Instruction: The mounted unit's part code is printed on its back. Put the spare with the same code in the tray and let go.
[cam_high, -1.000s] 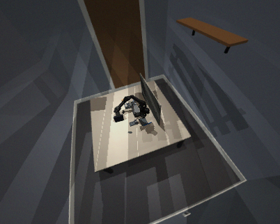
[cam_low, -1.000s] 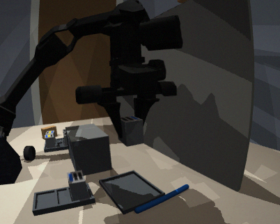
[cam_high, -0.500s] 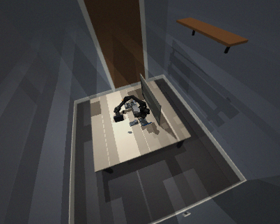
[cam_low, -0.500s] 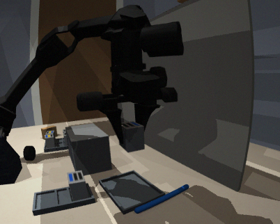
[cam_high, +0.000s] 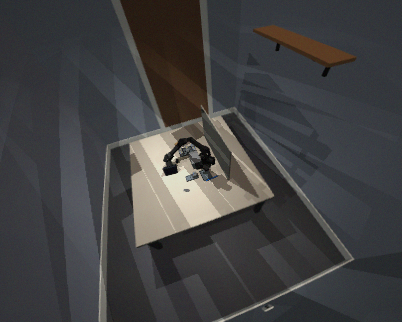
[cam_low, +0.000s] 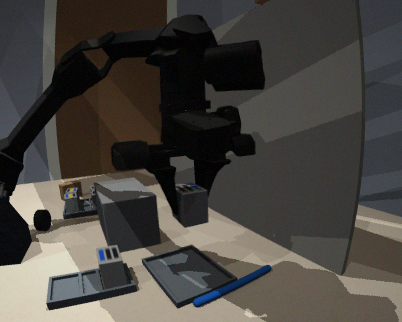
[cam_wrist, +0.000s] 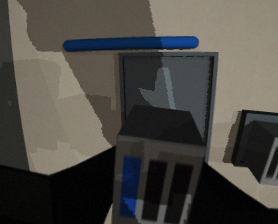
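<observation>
My gripper tip is 1 cm past the dark tray, 1 cm to the right of it and 10 cm above it. From my gripper tip the other things lie so: blue pen (4 cm ahead, 6 cm to the right, 10 cm below); grey spare block (2 cm above); dark rack (15 cm behind, 3 cm to the left, 10 cm below).
</observation>
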